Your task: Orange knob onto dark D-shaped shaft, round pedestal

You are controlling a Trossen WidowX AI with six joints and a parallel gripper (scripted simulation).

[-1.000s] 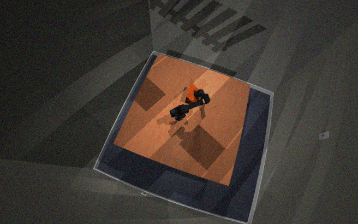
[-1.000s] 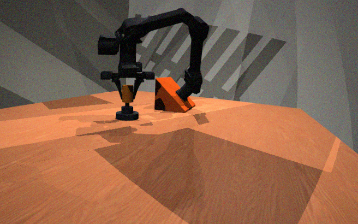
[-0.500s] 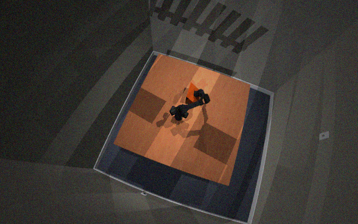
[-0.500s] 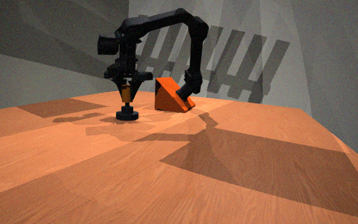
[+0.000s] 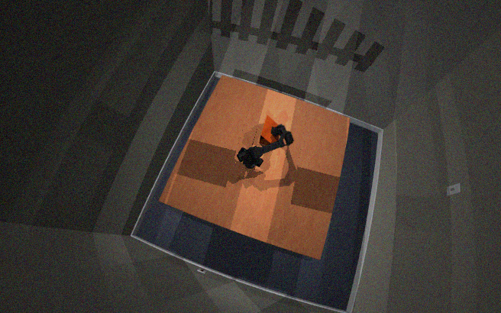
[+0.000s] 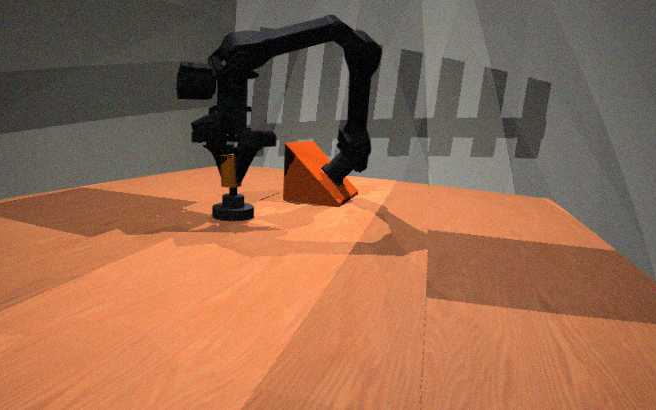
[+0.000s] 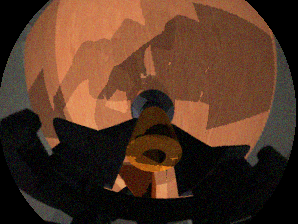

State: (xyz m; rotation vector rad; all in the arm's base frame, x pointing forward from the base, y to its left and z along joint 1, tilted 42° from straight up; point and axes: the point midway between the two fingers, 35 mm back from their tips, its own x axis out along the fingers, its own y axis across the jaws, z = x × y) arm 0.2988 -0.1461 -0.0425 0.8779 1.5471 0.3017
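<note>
My gripper tip is 2 cm below the orange knob. Round my gripper tip: dark round pedestal: 4 cm below.
</note>
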